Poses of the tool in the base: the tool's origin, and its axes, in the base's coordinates. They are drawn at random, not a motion.
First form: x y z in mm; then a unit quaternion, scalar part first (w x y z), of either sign.
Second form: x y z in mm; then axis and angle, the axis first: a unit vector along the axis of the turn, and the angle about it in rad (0 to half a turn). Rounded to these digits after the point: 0 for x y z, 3 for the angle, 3 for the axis.
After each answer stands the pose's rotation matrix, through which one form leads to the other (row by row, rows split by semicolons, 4 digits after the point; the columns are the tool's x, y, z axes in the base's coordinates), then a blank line. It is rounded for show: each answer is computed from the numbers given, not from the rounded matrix.
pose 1, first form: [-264, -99, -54, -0.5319, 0.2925, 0.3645, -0.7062]
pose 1, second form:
[-264, -99, -54, -0.345, -0.430, 0.834, 2.020]
-0.2631 -0.5380 -0.8008; 0.9644 -0.1685 -0.2036; -0.0254 -0.8259 0.5632

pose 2, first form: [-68, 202, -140, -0.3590, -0.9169, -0.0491, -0.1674]
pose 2, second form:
[-68, 202, -140, 0.982, 0.053, 0.179, 2.407]
0.9391 -0.0302 0.3422; 0.2102 -0.7374 -0.6419; 0.2717 0.6748 -0.6862

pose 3, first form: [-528, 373, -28, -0.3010, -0.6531, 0.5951, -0.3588]
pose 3, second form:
[-528, 373, -28, 0.685, -0.624, 0.376, 2.530]
0.0343 -0.9933 0.1104; -0.5613 -0.1105 -0.8202; 0.8269 -0.0339 -0.5613

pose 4, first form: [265, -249, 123, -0.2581, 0.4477, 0.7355, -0.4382]
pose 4, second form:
[265, -249, 123, -0.463, -0.761, 0.454, 2.619]
-0.4659 0.4324 -0.7720; 0.8847 0.2151 -0.4135; -0.0127 -0.8757 -0.4827

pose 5, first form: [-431, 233, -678, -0.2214, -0.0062, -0.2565, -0.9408]
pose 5, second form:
[-431, 233, -678, 0.006, 0.263, 0.965, 2.695]
-0.9019 -0.4134 0.1252; 0.4198 -0.7704 0.4799; -0.1019 0.4854 0.8683

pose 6, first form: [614, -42, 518, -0.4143, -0.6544, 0.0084, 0.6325]
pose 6, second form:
[614, -42, 518, 0.719, -0.009, -0.695, 2.287]
0.1998 0.5131 -0.8348; -0.5351 -0.6566 -0.5316; -0.8208 0.5529 0.1434

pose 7, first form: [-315, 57, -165, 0.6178, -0.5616, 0.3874, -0.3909]
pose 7, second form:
[-315, 57, -165, -0.714, 0.493, -0.497, 1.810]
0.3942 0.0479 0.9178; -0.9182 0.0636 0.3911; -0.0396 -0.9968 0.0690

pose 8, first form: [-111, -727, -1, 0.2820, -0.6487, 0.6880, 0.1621]
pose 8, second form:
[-111, -727, -1, -0.676, 0.717, 0.169, 2.570]
0.0007 -0.9841 0.1777; -0.8012 0.1058 0.5889; -0.5984 -0.1428 -0.7884

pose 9, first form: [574, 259, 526, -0.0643, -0.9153, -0.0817, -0.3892]
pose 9, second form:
[574, 259, 526, 0.917, 0.082, 0.390, 3.013]
0.6837 0.0995 0.7229; 0.1996 -0.9784 -0.0541; 0.7019 0.1813 -0.6888

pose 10, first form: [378, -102, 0, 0.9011, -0.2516, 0.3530, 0.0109]
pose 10, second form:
[378, -102, 0, -0.580, 0.814, 0.025, 0.897]
0.7505 -0.1973 0.6307; -0.1580 0.8732 0.4611; -0.6417 -0.4457 0.6242

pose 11, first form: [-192, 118, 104, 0.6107, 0.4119, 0.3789, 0.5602]
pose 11, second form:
[-192, 118, 104, 0.520, 0.478, 0.707, 1.828]
0.0852 -0.3721 0.9243; 0.9964 0.0330 -0.0786; -0.0013 0.9276 0.3735

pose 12, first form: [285, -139, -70, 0.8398, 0.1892, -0.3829, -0.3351]
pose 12, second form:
[285, -139, -70, 0.349, -0.705, -0.617, 1.148]
0.4822 0.4180 -0.7699; -0.7077 0.7038 -0.0612; 0.5163 0.5744 0.6352

